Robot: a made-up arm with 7 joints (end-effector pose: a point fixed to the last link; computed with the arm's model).
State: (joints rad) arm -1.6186 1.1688 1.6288 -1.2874 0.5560 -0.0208 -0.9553
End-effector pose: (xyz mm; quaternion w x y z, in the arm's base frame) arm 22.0 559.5 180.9 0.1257 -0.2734 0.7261 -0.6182
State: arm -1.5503 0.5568 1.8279 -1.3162 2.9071 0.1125 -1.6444
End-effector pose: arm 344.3 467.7 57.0 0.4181 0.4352 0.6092 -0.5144
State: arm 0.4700 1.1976 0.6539 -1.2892 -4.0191 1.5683 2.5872
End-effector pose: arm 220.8 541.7 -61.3 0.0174 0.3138 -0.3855 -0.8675
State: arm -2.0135 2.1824 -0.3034 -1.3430 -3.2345 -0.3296 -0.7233
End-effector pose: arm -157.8 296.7 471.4 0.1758 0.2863 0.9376 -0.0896
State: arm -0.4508 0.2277 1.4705 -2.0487 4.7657 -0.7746 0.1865
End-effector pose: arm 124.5 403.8 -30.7 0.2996 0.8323 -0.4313 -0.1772
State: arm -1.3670 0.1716 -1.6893 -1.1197 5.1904 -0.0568 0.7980
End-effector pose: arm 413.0 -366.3 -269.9 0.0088 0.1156 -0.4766 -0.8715
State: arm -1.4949 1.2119 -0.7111 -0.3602 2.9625 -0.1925 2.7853
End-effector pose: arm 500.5 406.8 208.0 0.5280 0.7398 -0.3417 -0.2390
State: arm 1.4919 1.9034 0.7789 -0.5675 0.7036 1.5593 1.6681
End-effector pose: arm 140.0 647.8 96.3 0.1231 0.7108 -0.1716 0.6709
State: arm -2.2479 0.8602 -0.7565 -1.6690 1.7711 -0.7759 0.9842
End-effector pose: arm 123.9 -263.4 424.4 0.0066 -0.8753 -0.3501 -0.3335
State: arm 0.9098 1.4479 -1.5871 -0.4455 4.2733 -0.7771 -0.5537
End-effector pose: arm -346.8 574.6 -74.4 0.2323 0.8459 -0.1645 0.4510
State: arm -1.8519 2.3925 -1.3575 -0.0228 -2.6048 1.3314 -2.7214
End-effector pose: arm -298.9 593.0 122.9 0.1969 0.7308 -0.6515 -0.0523
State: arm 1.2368 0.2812 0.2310 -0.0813 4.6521 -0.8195 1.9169
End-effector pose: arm -632.6 42.0 -237.9 0.7394 -0.0946 0.4308 0.5087
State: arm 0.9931 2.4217 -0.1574 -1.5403 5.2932 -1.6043 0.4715
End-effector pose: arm 316.4 414.1 -147.8 0.3469 -0.4751 0.2546 -0.7675
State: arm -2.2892 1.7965 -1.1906 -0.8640 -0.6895 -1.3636 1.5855
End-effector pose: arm 185.1 400.7 471.8 0.4534 0.1547 -0.7090 -0.5175
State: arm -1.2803 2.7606 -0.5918 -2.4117 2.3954 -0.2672 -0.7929
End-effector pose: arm 163.2 71.6 270.8 0.3839 0.2905 -0.7997 -0.3589
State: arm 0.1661 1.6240 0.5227 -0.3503 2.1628 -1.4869 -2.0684
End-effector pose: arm 80.3 668.2 81.1 0.1288 0.8963 0.0384 0.4227
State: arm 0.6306 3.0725 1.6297 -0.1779 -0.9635 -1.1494 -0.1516
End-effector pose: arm 375.1 33.5 564.8 0.1405 -0.6343 0.1668 0.7417
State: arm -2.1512 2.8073 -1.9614 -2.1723 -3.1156 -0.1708 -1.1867
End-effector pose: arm 185.9 336.5 71.2 0.5462 -0.0616 -0.8029 0.2308
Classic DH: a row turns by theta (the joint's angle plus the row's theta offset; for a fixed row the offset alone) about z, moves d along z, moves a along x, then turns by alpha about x. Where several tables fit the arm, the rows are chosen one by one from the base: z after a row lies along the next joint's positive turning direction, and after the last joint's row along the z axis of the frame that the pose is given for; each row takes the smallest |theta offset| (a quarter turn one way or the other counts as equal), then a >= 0, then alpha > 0; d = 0 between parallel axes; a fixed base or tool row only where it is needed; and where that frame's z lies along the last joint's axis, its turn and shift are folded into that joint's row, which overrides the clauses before.
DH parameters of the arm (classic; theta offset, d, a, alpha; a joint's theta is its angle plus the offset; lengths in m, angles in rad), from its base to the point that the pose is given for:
base (fixed): 0 0 0 -1.2217
joint 1: 1.5708 0 0 1.5708
joint 2: 1.2217 0 0 -1.5708
joint 3: -1.5708 -0.2928 0.0329 -1.5708
joint 4: 0 0 -0.0462 1.5708
joint 5: 0 -0.3816 0 -1.5708
joint 6: 0 0 0 1.5708
joint 7: 0 0 0 0

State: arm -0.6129 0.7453 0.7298 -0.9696 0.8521 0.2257 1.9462
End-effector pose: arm 438.5 454.9 -54.8 0.0378 0.6566 0.3985 -0.6393
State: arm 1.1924 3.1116 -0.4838 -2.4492 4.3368 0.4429 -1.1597
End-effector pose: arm 76.8 227.9 -200.9 0.8867 0.0308 0.2234 0.4037
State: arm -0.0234 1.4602 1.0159 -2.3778 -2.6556 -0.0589 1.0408
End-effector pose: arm 168.5 78.5 277.3 0.3138 -0.9134 0.0905 0.2430
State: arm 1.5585 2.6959 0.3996 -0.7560 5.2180 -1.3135 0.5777
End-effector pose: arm 497.2 417.2 -97.6 0.3826 -0.1176 0.3978 -0.8255
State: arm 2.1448 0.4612 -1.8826 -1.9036 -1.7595 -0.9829 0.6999
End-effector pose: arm -145.2 -424.1 104.4 0.4116 -0.7605 -0.4970 0.0719
